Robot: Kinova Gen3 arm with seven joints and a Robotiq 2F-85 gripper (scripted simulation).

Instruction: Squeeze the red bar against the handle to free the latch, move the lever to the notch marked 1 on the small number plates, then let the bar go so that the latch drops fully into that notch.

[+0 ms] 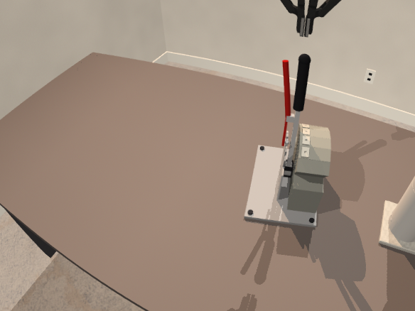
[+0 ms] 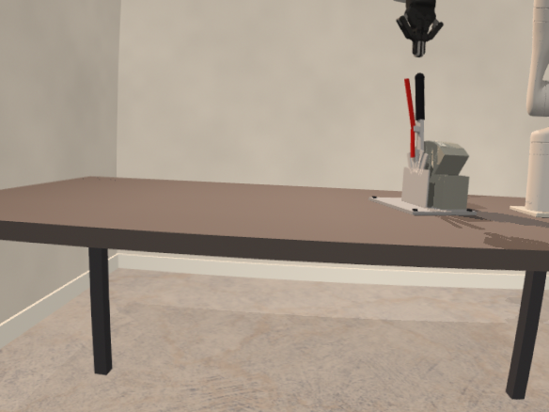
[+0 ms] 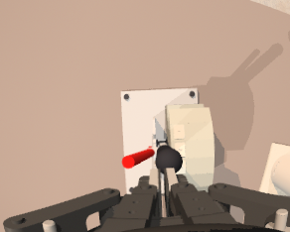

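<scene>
Right now my hand is 1 cm short of the red bar, 2 cm to the right of it and 21 cm above it.
</scene>
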